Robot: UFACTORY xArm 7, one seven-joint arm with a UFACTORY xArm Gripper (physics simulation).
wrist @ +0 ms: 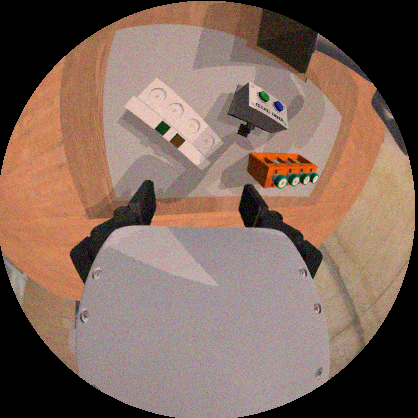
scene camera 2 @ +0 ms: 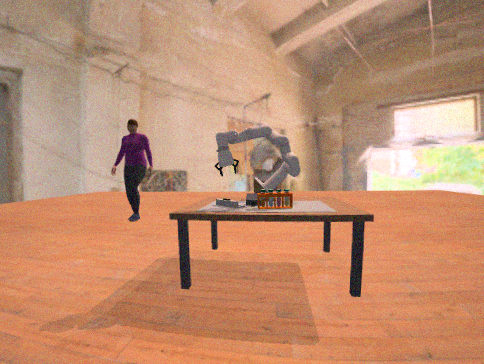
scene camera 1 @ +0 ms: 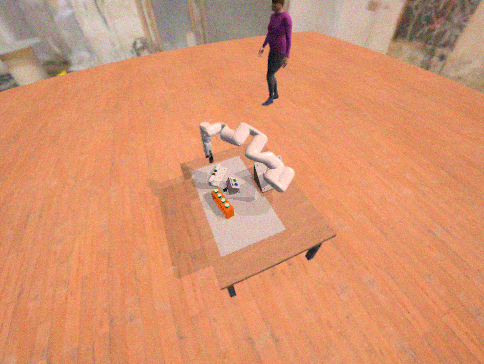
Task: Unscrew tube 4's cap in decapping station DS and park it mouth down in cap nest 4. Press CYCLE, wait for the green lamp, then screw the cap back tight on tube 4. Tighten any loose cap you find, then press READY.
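Places are measured from the arm's base along level axes (x right, y ahead, z up), in millimetres.
Pixels of known places: gripper, between the fingertips: [wrist: 198, 194] [scene camera 2: 229, 175] [scene camera 1: 209, 160]; arm's base, origin of its link: [scene camera 2: 266, 188].
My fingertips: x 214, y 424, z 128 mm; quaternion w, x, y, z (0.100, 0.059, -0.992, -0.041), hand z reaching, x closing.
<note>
For each thing: its top centre in the pictures, then the offset to it from my fingertips. "pt": a spot on its surface instead. Level surfaces: height alone.
- orange rack, centre of its top: [wrist: 296, 176] [scene camera 2: 274, 192] [scene camera 1: 221, 198] dx -306, dy +3, dz -115 mm
- white block, centre of its top: [wrist: 180, 123] [scene camera 2: 229, 198] [scene camera 1: 217, 172] dx +10, dy -46, dz -165 mm
- dark green square, a spot on its surface: [wrist: 162, 128] pt dx +42, dy -34, dz -165 mm
- brown square, a spot on its surface: [wrist: 177, 140] pt dx +10, dy -12, dz -165 mm
- grey box, centre of its top: [wrist: 273, 110] [scene camera 2: 255, 193] [scene camera 1: 232, 181] dx -158, dy -124, dz -134 mm
- green button, centre of its top: [wrist: 266, 96] dx -137, dy -148, dz -143 mm
- blue button, centre of its top: [wrist: 280, 106] dx -182, dy -145, dz -143 mm
- small black piece, a spot on its surface: [wrist: 243, 130] [scene camera 1: 224, 189] pt dx -149, dy -56, dz -211 mm
- grey mat, height of its surface: dz -218 mm
An orange rack [scene camera 1: 230, 213] [scene camera 2: 275, 206] [wrist: 257, 170] holds several upright tubes with green, white-topped caps [wrist: 280, 181]; which is tube 4, and whether any cap is loose, I cannot tell. A white block [scene camera 1: 217, 176] [scene camera 2: 227, 202] [wrist: 167, 103] has a row of round nests, with no cap seen in them. On its edge are a dark green square [wrist: 162, 128] and a brown square [wrist: 177, 140], both unlit-looking. A grey box [scene camera 1: 233, 185] [scene camera 2: 251, 200] [wrist: 250, 114] carries a green button [wrist: 264, 96] and a blue button [wrist: 279, 106]. My gripper [scene camera 1: 211, 159] [scene camera 2: 229, 172] [wrist: 198, 194] is open and empty, high above the table's far end in scene camera 1.
A small black piece [scene camera 1: 225, 190] [wrist: 243, 130] stands by the grey box. A grey mat [scene camera 1: 250, 227] [wrist: 130, 55] lies under the rack, block and box. The arm's dark base block [wrist: 286, 41] stands beside the mat. A person in purple [scene camera 1: 279, 35] [scene camera 2: 135, 150] stands away from the table.
</note>
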